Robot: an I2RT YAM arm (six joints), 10 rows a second.
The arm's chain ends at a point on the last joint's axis. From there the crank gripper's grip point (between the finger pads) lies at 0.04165 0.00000 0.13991 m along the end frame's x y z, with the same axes.
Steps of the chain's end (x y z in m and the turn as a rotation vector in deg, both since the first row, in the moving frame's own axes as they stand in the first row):
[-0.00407, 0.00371, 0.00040, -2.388, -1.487, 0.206]
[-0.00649, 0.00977, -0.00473, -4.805, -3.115, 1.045]
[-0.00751, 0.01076, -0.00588, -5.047, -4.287, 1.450]
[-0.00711, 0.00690, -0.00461, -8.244, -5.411, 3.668]
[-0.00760, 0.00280, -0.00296, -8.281, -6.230, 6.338]
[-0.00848, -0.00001, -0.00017, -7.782, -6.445, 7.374]
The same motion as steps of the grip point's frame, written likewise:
[-0.00772, 0.00970, 0.00131, -2.388, -1.487, 0.206]
[-0.01426, 0.02227, -0.00320, -4.805, -3.115, 1.045]
[-0.01824, 0.02411, -0.00375, -5.047, -4.287, 1.450]
[-0.02116, 0.02943, -0.00296, -8.244, -5.411, 3.668]
[-0.02431, 0.02693, -0.00108, -8.281, -6.230, 6.338]
[-0.02592, 0.02347, 0.00195, -7.782, -6.445, 7.374]

